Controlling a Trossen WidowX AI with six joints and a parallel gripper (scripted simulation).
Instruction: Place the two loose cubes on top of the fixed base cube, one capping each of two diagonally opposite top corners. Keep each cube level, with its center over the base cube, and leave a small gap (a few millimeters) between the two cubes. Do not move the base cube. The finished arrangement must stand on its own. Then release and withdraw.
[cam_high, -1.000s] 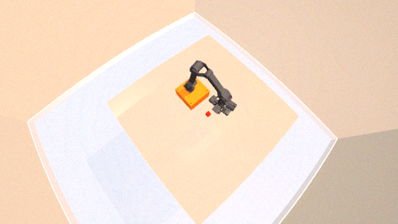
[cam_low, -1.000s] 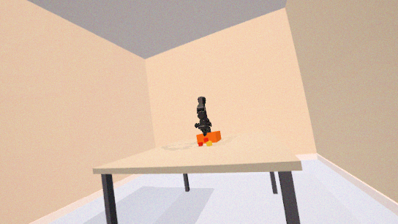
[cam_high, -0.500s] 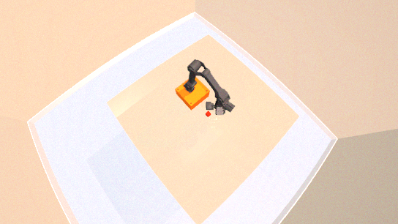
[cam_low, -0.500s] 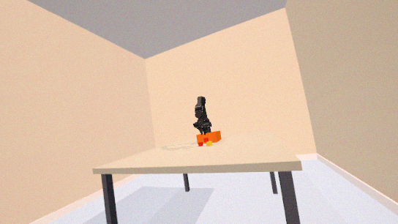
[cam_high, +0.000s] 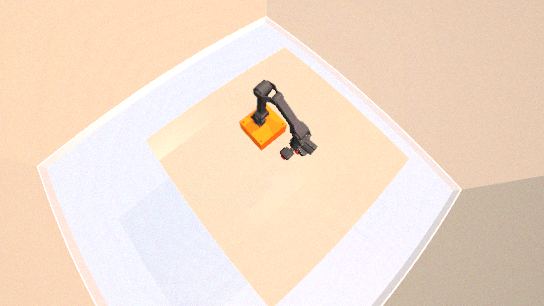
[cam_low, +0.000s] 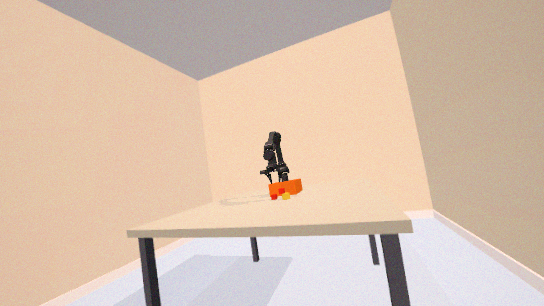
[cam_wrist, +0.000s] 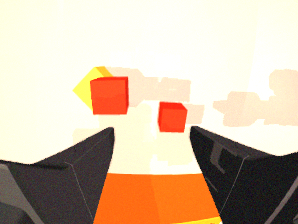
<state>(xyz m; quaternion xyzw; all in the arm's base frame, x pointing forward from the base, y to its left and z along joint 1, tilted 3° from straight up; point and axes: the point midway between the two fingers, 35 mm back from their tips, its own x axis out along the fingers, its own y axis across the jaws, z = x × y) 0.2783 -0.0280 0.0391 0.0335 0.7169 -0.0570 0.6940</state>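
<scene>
Right now the yellow cube is 9 cm below my gripper tip, 6 cm to the left of it and 2 cm ahead of it.
</scene>
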